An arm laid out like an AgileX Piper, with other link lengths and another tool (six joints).
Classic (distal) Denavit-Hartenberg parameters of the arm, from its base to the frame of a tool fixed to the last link. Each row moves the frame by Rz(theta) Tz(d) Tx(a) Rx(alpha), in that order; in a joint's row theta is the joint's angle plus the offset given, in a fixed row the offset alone. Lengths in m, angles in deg.
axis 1: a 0, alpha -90, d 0.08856, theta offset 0
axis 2: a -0.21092, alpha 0, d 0, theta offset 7.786
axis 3: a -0.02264, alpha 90, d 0, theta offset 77.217
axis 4: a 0, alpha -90, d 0.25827, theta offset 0
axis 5: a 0, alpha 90, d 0, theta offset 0
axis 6: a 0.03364, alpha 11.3, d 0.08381, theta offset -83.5
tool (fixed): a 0, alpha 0, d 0.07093, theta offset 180
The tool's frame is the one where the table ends.
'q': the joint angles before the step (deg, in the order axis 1, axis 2, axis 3, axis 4, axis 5, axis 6). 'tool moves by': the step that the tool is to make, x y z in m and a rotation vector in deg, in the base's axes. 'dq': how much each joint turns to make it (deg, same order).
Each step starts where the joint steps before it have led.
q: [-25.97, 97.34, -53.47, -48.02, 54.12, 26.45]
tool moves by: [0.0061, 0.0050, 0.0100, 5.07, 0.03, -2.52]
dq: [-0.01, 0.06, -5.28, 8.88, 4.95, -6.74]
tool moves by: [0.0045, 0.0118, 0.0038, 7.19, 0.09, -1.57]
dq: [0.00, 0.01, -4.09, 9.46, 4.89, -6.60]
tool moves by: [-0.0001, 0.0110, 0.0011, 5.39, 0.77, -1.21]
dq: [0.01, -0.01, -2.12, 6.01, 4.15, -3.60]
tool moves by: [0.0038, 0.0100, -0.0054, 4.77, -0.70, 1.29]
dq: [-0.01, -0.01, -0.32, 4.95, 0.49, -3.96]
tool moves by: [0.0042, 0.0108, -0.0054, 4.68, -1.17, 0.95]
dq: [0.01, 0.00, -0.15, 5.02, 0.27, -3.41]
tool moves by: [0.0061, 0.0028, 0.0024, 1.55, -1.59, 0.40]
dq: [-0.01, 0.01, -1.15, 2.21, 0.09, -1.45]
